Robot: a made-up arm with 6 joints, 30 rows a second.
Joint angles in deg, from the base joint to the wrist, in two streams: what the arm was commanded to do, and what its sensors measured. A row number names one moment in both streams.
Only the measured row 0 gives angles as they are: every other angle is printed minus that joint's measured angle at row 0.
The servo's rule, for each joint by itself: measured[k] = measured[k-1] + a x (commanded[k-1-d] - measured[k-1]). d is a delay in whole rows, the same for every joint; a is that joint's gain. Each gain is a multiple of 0.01, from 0.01 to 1. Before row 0 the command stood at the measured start. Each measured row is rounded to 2 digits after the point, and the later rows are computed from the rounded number. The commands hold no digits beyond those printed.
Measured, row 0: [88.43, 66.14, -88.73, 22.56, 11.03, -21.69]
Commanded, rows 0 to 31: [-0.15, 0.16, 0.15, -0.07, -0.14, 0.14]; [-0.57, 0.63, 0.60, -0.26, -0.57, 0.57]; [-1.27, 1.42, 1.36, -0.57, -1.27, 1.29]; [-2.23, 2.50, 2.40, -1.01, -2.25, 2.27]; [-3.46, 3.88, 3.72, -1.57, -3.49, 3.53]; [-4.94, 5.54, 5.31, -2.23, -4.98, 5.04]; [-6.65, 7.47, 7.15, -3.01, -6.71, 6.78]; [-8.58, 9.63, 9.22, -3.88, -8.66, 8.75]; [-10.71, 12.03, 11.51, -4.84, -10.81, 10.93]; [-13.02, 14.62, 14.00, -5.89, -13.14, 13.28]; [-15.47, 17.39, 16.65, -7.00, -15.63, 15.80]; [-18.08, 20.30, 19.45, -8.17, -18.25, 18.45]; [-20.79, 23.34, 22.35, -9.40, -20.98, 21.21]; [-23.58, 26.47, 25.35, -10.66, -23.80, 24.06]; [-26.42, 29.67, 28.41, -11.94, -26.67, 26.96]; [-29.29, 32.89, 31.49, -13.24, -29.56, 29.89]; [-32.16, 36.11, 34.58, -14.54, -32.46, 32.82]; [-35.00, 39.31, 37.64, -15.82, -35.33, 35.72]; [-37.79, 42.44, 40.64, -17.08, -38.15, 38.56]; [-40.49, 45.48, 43.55, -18.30, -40.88, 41.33]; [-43.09, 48.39, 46.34, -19.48, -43.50, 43.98]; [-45.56, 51.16, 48.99, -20.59, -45.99, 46.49]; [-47.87, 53.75, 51.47, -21.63, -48.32, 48.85]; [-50.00, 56.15, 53.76, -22.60, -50.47, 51.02]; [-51.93, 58.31, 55.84, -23.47, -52.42, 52.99]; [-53.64, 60.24, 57.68, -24.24, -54.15, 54.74]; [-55.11, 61.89, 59.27, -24.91, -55.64, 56.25]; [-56.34, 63.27, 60.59, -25.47, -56.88, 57.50]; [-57.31, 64.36, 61.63, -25.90, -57.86, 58.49]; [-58.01, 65.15, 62.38, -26.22, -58.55, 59.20]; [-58.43, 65.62, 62.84, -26.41, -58.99, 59.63]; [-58.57, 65.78, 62.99, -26.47, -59.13, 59.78]
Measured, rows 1 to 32: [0.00, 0.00, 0.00, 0.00, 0.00, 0.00]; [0.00, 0.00, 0.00, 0.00, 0.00, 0.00]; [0.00, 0.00, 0.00, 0.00, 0.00, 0.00]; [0.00, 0.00, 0.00, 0.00, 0.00, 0.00]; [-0.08, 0.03, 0.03, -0.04, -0.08, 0.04]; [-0.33, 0.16, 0.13, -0.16, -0.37, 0.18]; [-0.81, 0.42, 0.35, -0.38, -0.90, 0.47]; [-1.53, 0.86, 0.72, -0.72, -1.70, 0.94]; [-2.51, 1.49, 1.26, -1.18, -2.76, 1.61]; [-3.75, 2.34, 1.99, -1.75, -4.07, 2.50]; [-5.23, 3.42, 2.92, -2.43, -5.63, 3.61]; [-6.94, 4.72, 4.05, -3.21, -7.42, 4.95]; [-8.86, 6.26, 5.39, -4.09, -9.42, 6.50]; [-10.98, 8.02, 6.94, -5.06, -11.61, 8.26]; [-13.27, 9.99, 8.69, -6.11, -13.98, 10.22]; [-15.72, 12.16, 10.63, -7.22, -16.50, 12.36]; [-18.31, 14.51, 12.74, -8.40, -19.14, 14.66]; [-21.00, 17.02, 15.01, -9.62, -21.89, 17.10]; [-23.76, 19.68, 17.42, -10.87, -24.71, 19.66]; [-26.58, 22.45, 19.95, -12.15, -27.57, 22.32]; [-29.43, 25.32, 22.58, -13.44, -30.46, 25.05]; [-32.27, 28.26, 25.29, -14.73, -33.33, 27.82]; [-35.09, 31.24, 28.05, -16.00, -36.17, 30.61]; [-37.84, 34.23, 30.84, -17.24, -38.95, 33.40]; [-40.52, 37.20, 33.63, -18.45, -41.63, 36.15]; [-43.09, 40.13, 36.39, -19.61, -44.20, 38.84]; [-45.53, 42.99, 39.10, -20.70, -46.63, 41.44]; [-47.81, 45.75, 41.74, -21.73, -48.90, 43.93]; [-49.91, 48.39, 44.28, -22.67, -50.98, 46.29]; [-51.81, 50.88, 46.69, -23.52, -52.85, 48.49]; [-53.49, 53.19, 48.95, -24.27, -54.50, 50.51]; [-54.94, 55.31, 51.05, -24.92, -55.90, 52.33]
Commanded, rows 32 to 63: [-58.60, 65.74, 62.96, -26.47, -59.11, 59.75]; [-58.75, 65.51, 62.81, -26.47, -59.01, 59.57]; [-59.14, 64.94, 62.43, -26.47, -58.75, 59.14]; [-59.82, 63.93, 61.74, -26.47, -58.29, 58.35]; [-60.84, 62.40, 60.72, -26.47, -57.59, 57.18]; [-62.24, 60.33, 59.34, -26.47, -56.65, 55.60]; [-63.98, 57.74, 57.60, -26.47, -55.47, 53.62]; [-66.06, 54.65, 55.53, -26.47, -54.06, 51.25]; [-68.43, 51.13, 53.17, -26.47, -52.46, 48.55]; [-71.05, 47.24, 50.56, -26.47, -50.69, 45.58]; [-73.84, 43.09, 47.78, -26.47, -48.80, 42.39]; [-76.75, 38.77, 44.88, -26.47, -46.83, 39.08]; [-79.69, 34.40, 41.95, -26.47, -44.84, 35.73]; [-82.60, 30.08, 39.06, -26.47, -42.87, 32.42]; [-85.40, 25.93, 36.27, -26.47, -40.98, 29.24]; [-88.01, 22.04, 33.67, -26.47, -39.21, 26.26]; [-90.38, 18.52, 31.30, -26.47, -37.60, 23.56]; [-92.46, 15.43, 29.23, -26.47, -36.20, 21.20]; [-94.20, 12.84, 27.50, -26.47, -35.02, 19.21]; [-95.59, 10.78, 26.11, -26.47, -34.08, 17.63]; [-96.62, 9.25, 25.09, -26.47, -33.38, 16.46]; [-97.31, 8.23, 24.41, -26.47, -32.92, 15.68]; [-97.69, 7.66, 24.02, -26.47, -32.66, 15.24]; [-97.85, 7.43, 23.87, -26.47, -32.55, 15.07]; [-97.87, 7.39, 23.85, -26.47, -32.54, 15.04]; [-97.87, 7.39, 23.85, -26.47, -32.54, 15.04]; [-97.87, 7.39, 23.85, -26.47, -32.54, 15.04]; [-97.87, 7.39, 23.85, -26.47, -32.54, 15.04]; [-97.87, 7.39, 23.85, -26.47, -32.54, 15.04]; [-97.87, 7.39, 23.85, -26.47, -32.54, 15.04]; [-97.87, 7.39, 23.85, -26.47, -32.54, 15.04]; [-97.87, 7.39, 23.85, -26.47, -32.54, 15.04]
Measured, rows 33 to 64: [-56.15, 57.21, 52.95, -25.45, -57.06, 53.93]; [-57.10, 58.88, 54.65, -25.87, -57.94, 55.30]; [-57.78, 60.30, 56.12, -26.16, -58.56, 56.43]; [-58.18, 61.45, 57.36, -26.33, -58.90, 57.30]; [-58.39, 62.35, 58.37, -26.41, -59.02, 57.94]; [-58.57, 63.01, 59.17, -26.44, -59.01, 58.36]; [-58.86, 63.42, 59.76, -26.46, -58.86, 58.56]; [-59.35, 63.53, 60.12, -26.47, -58.52, 58.51]; [-60.11, 63.29, 60.23, -26.47, -57.97, 58.16]; [-61.20, 62.67, 60.07, -26.47, -57.19, 57.49]; [-62.62, 61.63, 59.63, -26.47, -56.18, 56.48]; [-64.37, 60.16, 58.89, -26.47, -54.93, 55.12]; [-66.44, 58.26, 57.86, -26.47, -53.47, 53.41]; [-68.79, 55.95, 56.55, -26.47, -51.83, 51.37]; [-71.37, 53.25, 54.97, -26.47, -50.04, 49.04]; [-74.11, 50.21, 53.15, -26.47, -48.15, 46.45]; [-76.96, 46.89, 51.13, -26.47, -46.20, 43.66]; [-79.84, 43.36, 48.96, -26.47, -44.24, 40.74]; [-82.68, 39.70, 46.68, -26.47, -42.32, 37.75]; [-85.40, 35.99, 44.34, -26.47, -40.49, 34.76]; [-87.94, 32.32, 41.99, -26.47, -38.78, 31.85]; [-90.25, 28.77, 39.69, -26.47, -37.26, 29.08]; [-92.26, 25.42, 37.50, -26.47, -35.94, 26.51]; [-93.96, 22.35, 35.45, -26.47, -34.84, 24.20]; [-95.32, 19.60, 33.59, -26.47, -33.98, 22.19]; [-96.33, 17.21, 31.94, -26.47, -33.35, 20.50]; [-97.02, 15.20, 30.51, -26.47, -32.94, 19.13]; [-97.44, 13.57, 29.31, -26.47, -32.71, 18.07]; [-97.66, 12.27, 28.33, -26.47, -32.61, 17.28]; [-97.77, 11.25, 27.52, -26.47, -32.57, 16.70]; [-97.82, 10.44, 26.86, -26.47, -32.55, 16.27]; [-97.85, 9.80, 26.32, -26.47, -32.54, 15.95]
